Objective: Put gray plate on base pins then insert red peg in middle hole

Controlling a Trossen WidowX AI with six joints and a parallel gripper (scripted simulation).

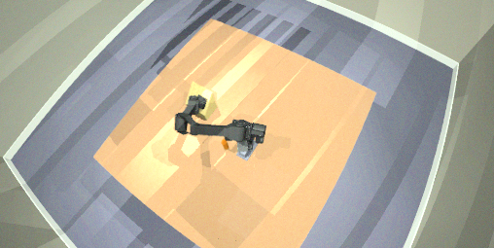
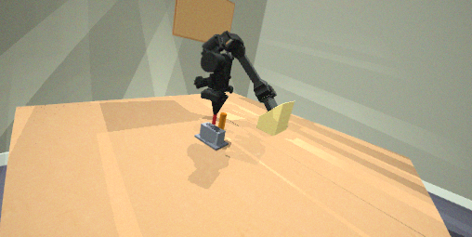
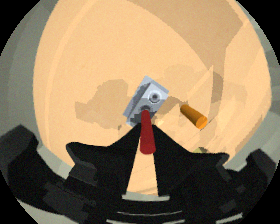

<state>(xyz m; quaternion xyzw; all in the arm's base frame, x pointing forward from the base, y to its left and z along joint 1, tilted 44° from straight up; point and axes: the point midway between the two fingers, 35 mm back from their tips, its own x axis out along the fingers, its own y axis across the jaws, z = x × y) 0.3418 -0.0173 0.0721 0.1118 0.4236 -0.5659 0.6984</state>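
My gripper tip is right at the red peg. Also, from my gripper tip: base (10 cm below); then gray plate (7 cm below); then orange cylinder (10 cm behind, 5 cm to the right, 7 cm below).
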